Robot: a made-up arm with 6 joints. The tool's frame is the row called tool.
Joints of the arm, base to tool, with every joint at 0 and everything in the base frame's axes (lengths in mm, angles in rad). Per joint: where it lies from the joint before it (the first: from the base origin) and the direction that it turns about. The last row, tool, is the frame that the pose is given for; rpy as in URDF.
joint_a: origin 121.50 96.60 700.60 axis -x
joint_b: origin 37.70 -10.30 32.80 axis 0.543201 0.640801 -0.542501
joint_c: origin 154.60 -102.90 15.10 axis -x
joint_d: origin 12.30 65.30 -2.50 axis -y
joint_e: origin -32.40 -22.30 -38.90 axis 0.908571 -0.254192 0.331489
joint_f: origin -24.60 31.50 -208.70 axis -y
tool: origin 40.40 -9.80 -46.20 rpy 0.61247 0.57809 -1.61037
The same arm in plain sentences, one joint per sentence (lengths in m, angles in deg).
The arm has six revolute joints in a row. What follows holds with every joint at zero, and every direction is one of the base frame's.
Joint 1 is mounted 0.1215 m along +x and 0.0966 m along +y and 0.7006 m along +z from the base frame's origin and turns about -x.
Joint 2 is mounted 0.0377 m along +x and 0.0103 m along -y and 0.0328 m along +z from joint 1 and turns about the direction (0.543201, 0.640801, -0.542501).
Joint 3 is mounted 0.1546 m along +x and 0.1029 m along -y and 0.0151 m along +z from joint 2 and turns about -x.
Joint 4 is mounted 0.0123 m along +x and 0.0653 m along +y and 0.0025 m along -z from joint 3 and turns about -y.
Joint 5 is mounted 0.0324 m along -x and 0.0223 m along -y and 0.0389 m along -z from joint 4 and turns about the direction (0.908571, -0.254192, 0.331489).
Joint 6 is mounted 0.0246 m along -x and 0.0315 m along +y and 0.2087 m along -z from joint 5 and turns about -y.
The tool frame, which is the frame that the pose is given for, is mounted 0.0404 m along +x and 0.0098 m along -y and 0.0462 m along -z from joint 6; its axes are the base frame's turned by roll 35.09, pitch 33.12 and yaw -92.27 deg (as in URDF: about the fixed x, then y, then z).

